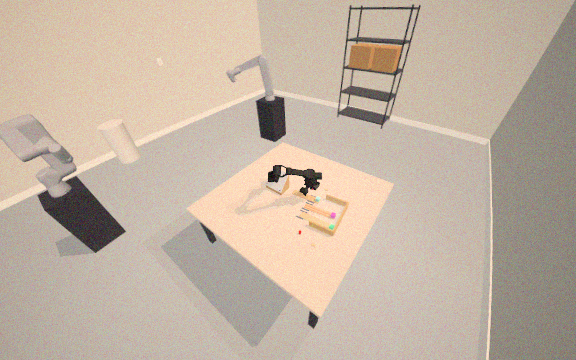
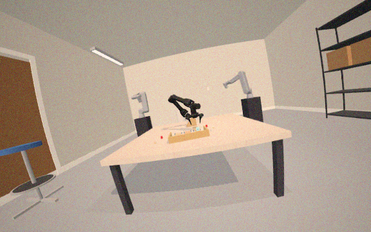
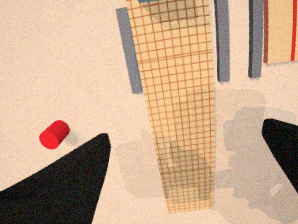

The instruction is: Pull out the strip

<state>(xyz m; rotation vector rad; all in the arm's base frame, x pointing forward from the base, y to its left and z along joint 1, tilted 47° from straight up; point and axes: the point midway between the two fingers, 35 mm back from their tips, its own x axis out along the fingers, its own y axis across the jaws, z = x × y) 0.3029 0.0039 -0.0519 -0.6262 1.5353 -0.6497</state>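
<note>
Right now my gripper tip is 2 cm past the tan gridded strip and 5 cm above it.
</note>
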